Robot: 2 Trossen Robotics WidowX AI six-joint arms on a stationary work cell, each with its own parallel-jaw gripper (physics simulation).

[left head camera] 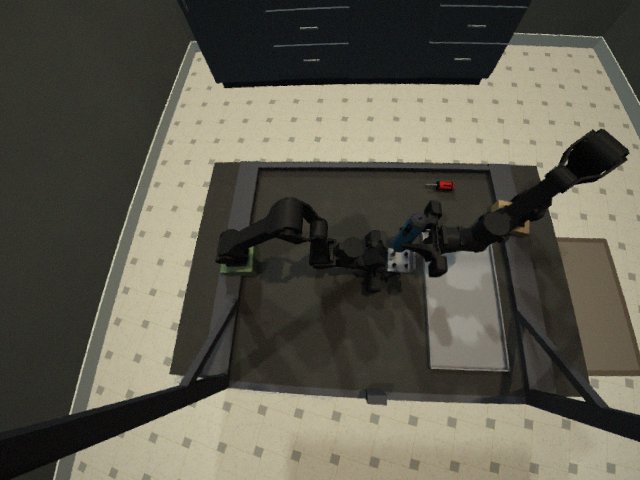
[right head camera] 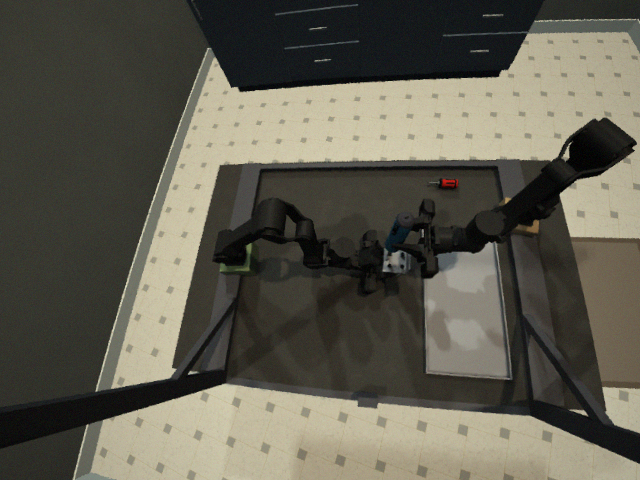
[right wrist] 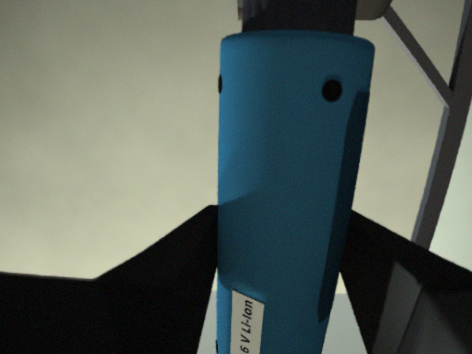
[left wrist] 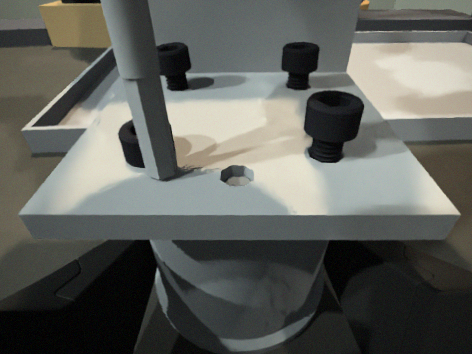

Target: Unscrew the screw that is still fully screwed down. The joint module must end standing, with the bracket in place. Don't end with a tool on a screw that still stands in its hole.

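Frame: origin at the left arm's base, x right, y down, z ahead, level; metres.
Seen in the pictures: left gripper, between the fingertips: (left head camera: 398,264) (right head camera: 396,265); right gripper, between the fingertips: (left head camera: 400,236) (right head camera: 391,236) (right wrist: 276,217); left arm's base, origin of its link: (left head camera: 237,256) (right head camera: 235,255).
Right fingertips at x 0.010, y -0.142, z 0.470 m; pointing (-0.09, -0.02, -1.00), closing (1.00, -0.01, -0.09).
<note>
Pixels of each thing's top centre, then the offset from my right fingertips to it. "spot": a spot on its surface instead.
- joint module's grey body, centre of its top: (left wrist: 238,120) dx +0.022, dy +0.139, dz +0.024 m
- near-left screw, centre of its top: (left wrist: 144,127) dx +0.003, dy +0.131, dz +0.009 m
- near-right screw, centre of its top: (left wrist: 336,99) dx +0.038, dy +0.126, dz +0.005 m
- far-left screw, centre of its top: (left wrist: 171,45) dx +0.007, dy +0.126, dz +0.044 m
- far-right screw, centre of its top: (left wrist: 302,45) dx +0.042, dy +0.126, dz +0.040 m
- blue electric screwdriver, centre of its top: (right head camera: 401,219) (left head camera: 415,220) dx +0.002, dy -0.102, dz +0.011 m
- empty hole, a spot on its surface: (left wrist: 237,177) spot: dx +0.019, dy +0.139, dz +0.001 m
- red screwdriver, centre of its top: (right head camera: 443,180) (left head camera: 440,183) dx -0.256, dy +0.174, dz +0.209 m
- yellow block, centre of its top: (right head camera: 521,214) (left head camera: 513,216) dx -0.112, dy +0.156, dz +0.413 m
- green block, centre of its top: (left head camera: 237,256) (right head camera: 235,255) dx -0.010, dy +0.142, dz -0.470 m
The joint module's grey body (left wrist: 240,280) is upright under the bracket's plate (left wrist: 225,137) (left head camera: 400,268) (right head camera: 396,261). In the left wrist view the near-left screw (left wrist: 131,150) sits down on the plate, partly hidden by the bit. The near-right screw (left wrist: 333,117), far-left screw (left wrist: 175,59) and far-right screw (left wrist: 300,59) stand raised with thread showing. My left gripper (left head camera: 379,262) (right head camera: 376,262) is shut on the module's body. My right gripper (left head camera: 419,236) (right head camera: 412,235) (right wrist: 276,217) is shut on the blue electric screwdriver (left head camera: 407,235) (right head camera: 397,236) (right wrist: 290,150); its bit (left wrist: 152,130) passes in front of the low screw's head, outside its socket.
An empty hole (left wrist: 237,177) is at the plate's near edge. A red screwdriver (left head camera: 446,185) (right head camera: 449,183) lies at the back. A pale tray (left head camera: 467,368) (left wrist: 435,128) is right of the module. A yellow block (left head camera: 522,227) (left wrist: 75,25) and a green block (left head camera: 237,269) stand at the sides.
</note>
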